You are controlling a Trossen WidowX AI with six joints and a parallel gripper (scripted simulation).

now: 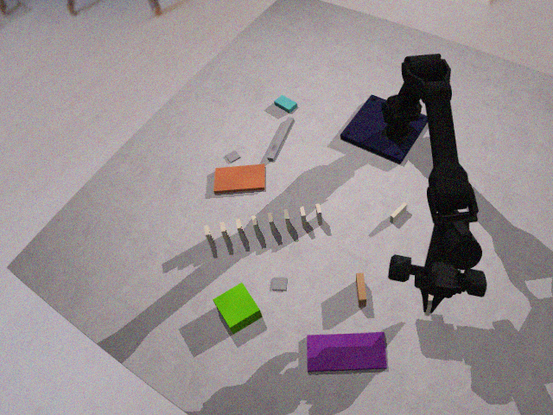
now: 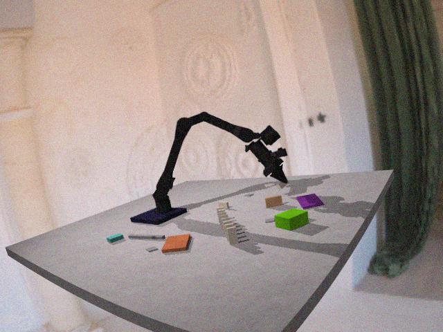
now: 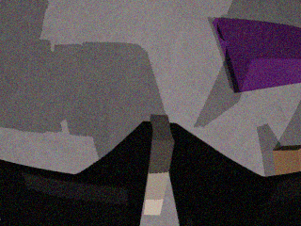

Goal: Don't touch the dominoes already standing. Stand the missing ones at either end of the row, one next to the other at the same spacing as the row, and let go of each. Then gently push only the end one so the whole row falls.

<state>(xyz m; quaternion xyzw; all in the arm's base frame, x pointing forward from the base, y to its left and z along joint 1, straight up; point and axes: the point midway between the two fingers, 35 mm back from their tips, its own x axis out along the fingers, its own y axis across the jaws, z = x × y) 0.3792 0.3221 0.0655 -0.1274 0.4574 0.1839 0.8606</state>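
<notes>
Now: the tan block 30 mm ahead of my gripper tip, 140 mm to the right of it and 30 mm below it. Also, from my gripper tip: orange slab: 40 mm behind, 570 mm to the right, 50 mm below; then green cube: 220 mm ahead, 320 mm to the right, 30 mm below; then purple slab: 150 mm ahead, 90 mm to the right, 50 mm below.
</notes>
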